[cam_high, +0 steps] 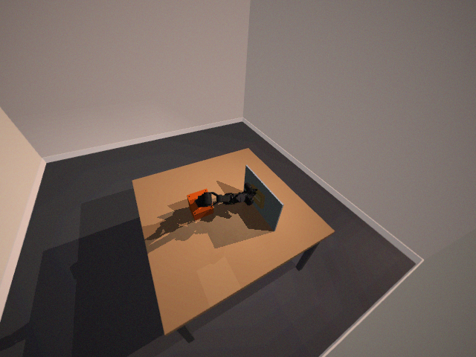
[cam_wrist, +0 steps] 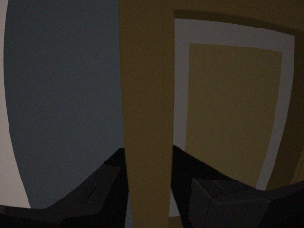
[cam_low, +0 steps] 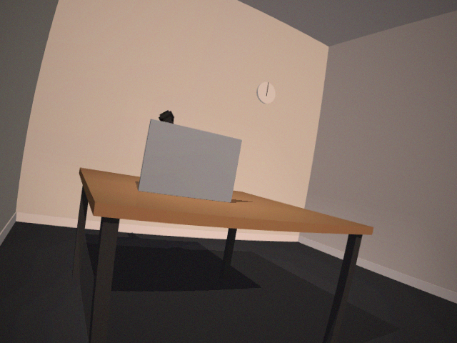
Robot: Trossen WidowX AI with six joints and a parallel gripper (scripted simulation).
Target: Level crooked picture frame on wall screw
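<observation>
The picture frame lies 10 mm to the right of my gripper tip and 50 mm below it. Round my gripper tip: blue-grey wall panel (10 mm ahead, 20 mm to the right, 70 mm below).
</observation>
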